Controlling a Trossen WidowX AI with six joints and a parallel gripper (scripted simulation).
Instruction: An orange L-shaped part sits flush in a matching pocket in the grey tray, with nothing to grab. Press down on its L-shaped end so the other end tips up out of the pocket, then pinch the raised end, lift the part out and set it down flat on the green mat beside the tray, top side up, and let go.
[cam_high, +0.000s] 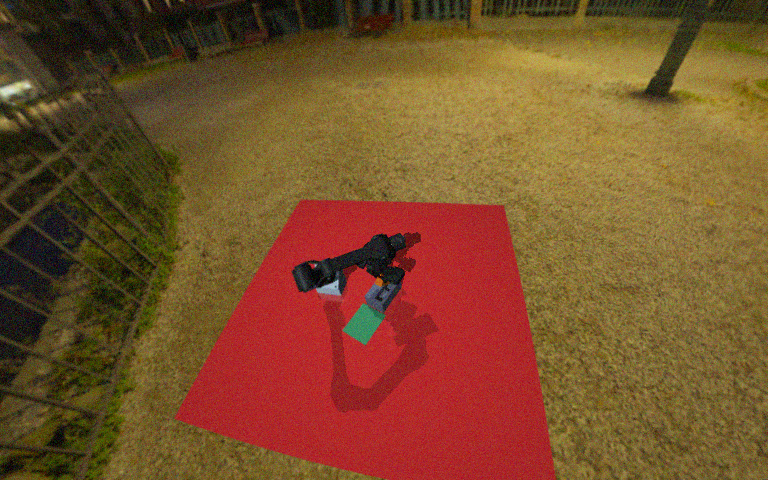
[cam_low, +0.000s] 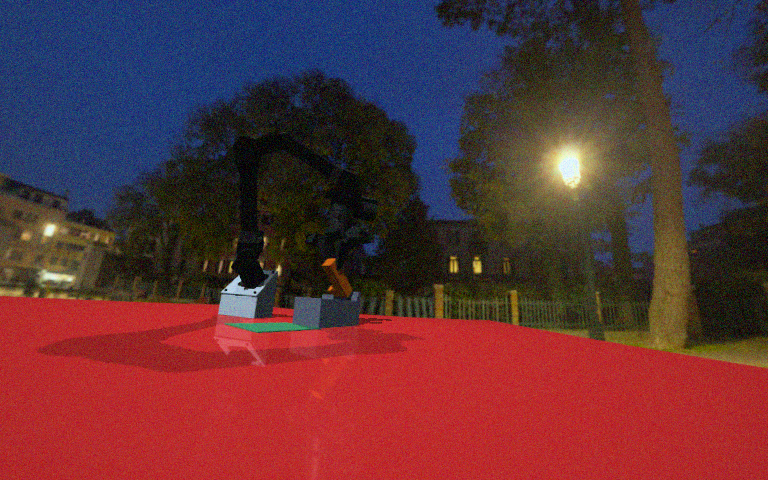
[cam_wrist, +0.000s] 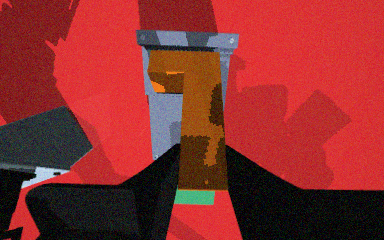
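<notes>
My gripper tip is now 5 cm past the green mat, 13 cm to the left of it and 15 cm above it. The rest, counted from my gripper tip: orange L-shaped part 1 cm behind, 3 cm to the left, 3 cm below.
</notes>
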